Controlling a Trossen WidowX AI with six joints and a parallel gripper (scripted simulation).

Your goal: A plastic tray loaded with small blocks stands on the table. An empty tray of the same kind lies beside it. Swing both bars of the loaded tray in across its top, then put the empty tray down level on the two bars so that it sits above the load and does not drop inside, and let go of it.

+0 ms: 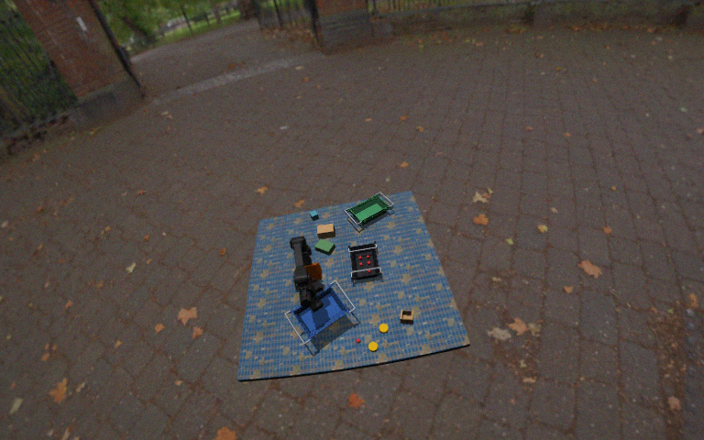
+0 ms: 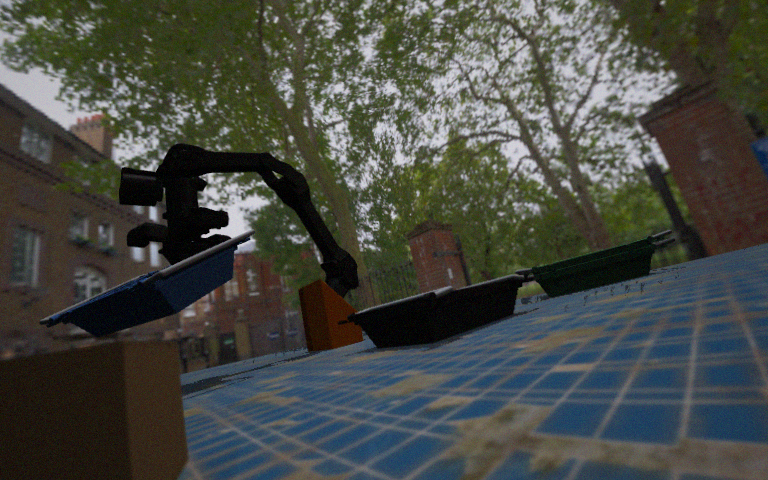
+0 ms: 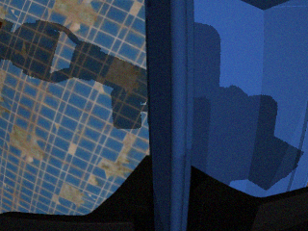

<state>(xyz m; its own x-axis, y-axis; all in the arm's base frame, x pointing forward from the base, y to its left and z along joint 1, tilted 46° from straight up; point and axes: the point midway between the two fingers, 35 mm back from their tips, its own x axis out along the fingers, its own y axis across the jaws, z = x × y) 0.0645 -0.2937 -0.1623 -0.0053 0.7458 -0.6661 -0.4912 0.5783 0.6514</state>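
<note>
The blue tray lies 7 cm to the right of my gripper tip and 4 cm ahead of it. Round my gripper tip: small brown box 49 cm ahead, 16 cm below, 10 cm to the right; then red dot 20 cm ahead, 19 cm to the right, 17 cm below; then green block 53 cm to the left, 16 cm below, 5 cm ahead.
</note>
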